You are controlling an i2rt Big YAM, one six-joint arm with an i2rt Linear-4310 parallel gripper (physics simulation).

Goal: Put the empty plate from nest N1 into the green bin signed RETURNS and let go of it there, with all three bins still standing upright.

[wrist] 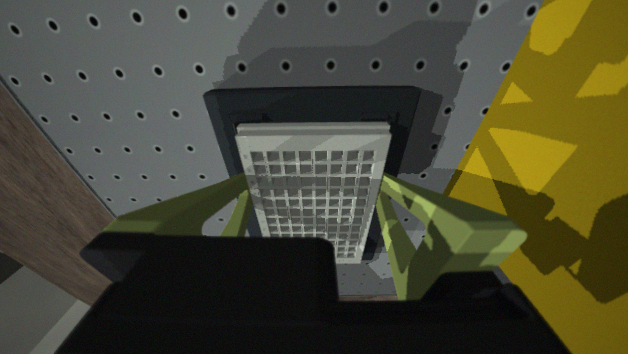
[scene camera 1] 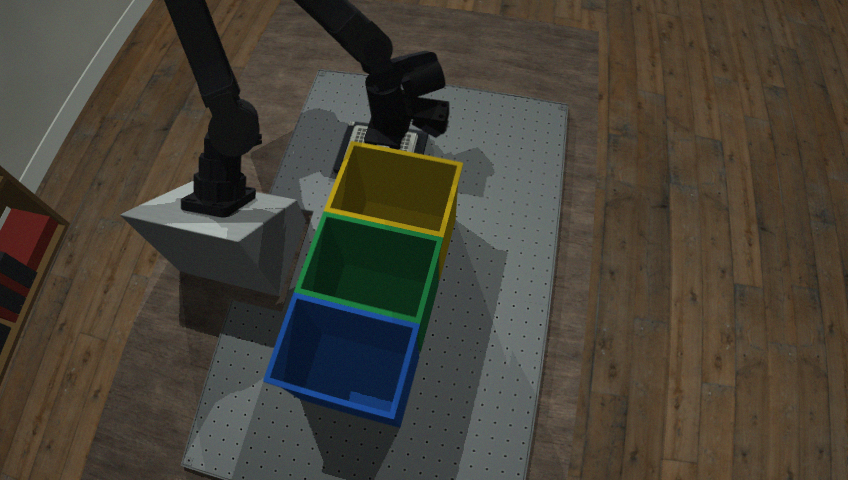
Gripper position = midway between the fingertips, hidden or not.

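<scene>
In scene camera 1 I see my gripper point(scene camera 1: 393, 151) and a yellow bin point(scene camera 1: 412, 191), along with a green bin point(scene camera 1: 387, 270) and a blue bin point(scene camera 1: 358, 362). The wrist view gives me my gripper again point(wrist: 314, 177), and here are a white gridded plate point(wrist: 321, 179) and a dark nest point(wrist: 307, 104) too. The yellow bin is visible in it as well point(wrist: 543, 155). The blue bin is out of frame in the wrist view, and the green bin is also out of frame in the wrist view.
</scene>
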